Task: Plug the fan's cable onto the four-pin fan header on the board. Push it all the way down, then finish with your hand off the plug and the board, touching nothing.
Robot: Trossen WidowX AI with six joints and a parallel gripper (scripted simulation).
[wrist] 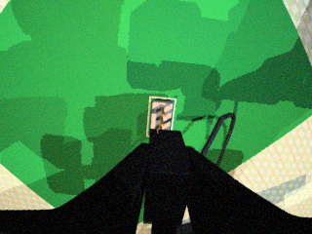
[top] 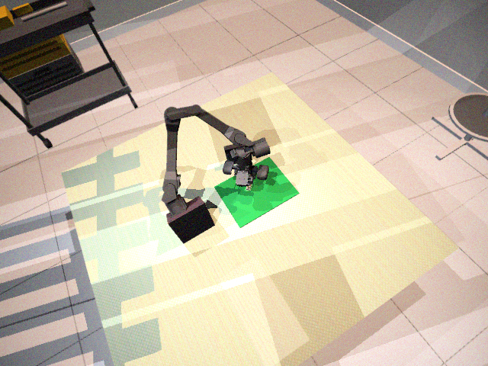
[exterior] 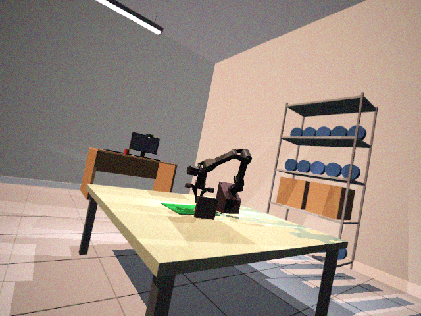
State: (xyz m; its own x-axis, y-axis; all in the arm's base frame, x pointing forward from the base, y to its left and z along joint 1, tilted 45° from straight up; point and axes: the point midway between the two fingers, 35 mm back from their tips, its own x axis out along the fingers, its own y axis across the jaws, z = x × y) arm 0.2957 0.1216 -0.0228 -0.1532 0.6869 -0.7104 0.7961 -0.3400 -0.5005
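The fan header lies 6 cm below my gripper tip. Also, from my gripper tip: dark fan plug 1 cm to the left, 1 cm above; then green board 8 cm below, 2 cm to the right, 2 cm ahead; then dark fan block 15 cm to the left, 2 cm ahead, 1 cm below.
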